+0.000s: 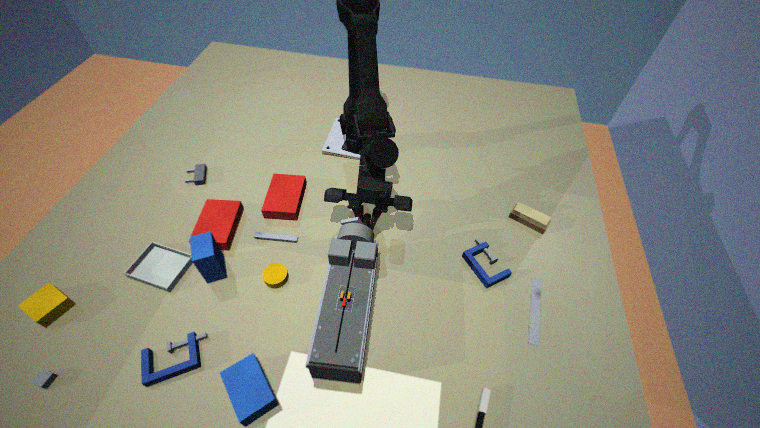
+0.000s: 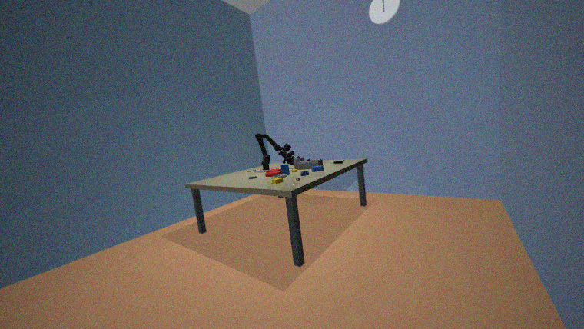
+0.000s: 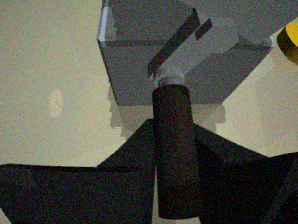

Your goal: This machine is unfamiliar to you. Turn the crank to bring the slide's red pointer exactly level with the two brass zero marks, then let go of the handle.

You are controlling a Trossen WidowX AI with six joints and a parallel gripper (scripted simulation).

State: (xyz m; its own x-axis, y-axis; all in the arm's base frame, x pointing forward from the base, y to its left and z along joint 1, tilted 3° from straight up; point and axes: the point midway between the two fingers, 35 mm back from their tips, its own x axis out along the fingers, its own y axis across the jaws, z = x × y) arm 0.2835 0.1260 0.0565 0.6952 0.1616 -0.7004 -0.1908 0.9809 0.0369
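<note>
My gripper tip is 3 cm below the dark crank handle and 2 cm past it. Also, from my gripper tip: tan block: 35 cm to the left, 20 cm behind, 2 cm below; then red pointer: 18 cm ahead, 5 cm above, 2 cm to the left; then grey strip: 38 cm to the left, 4 cm below, 3 cm ahead.
</note>
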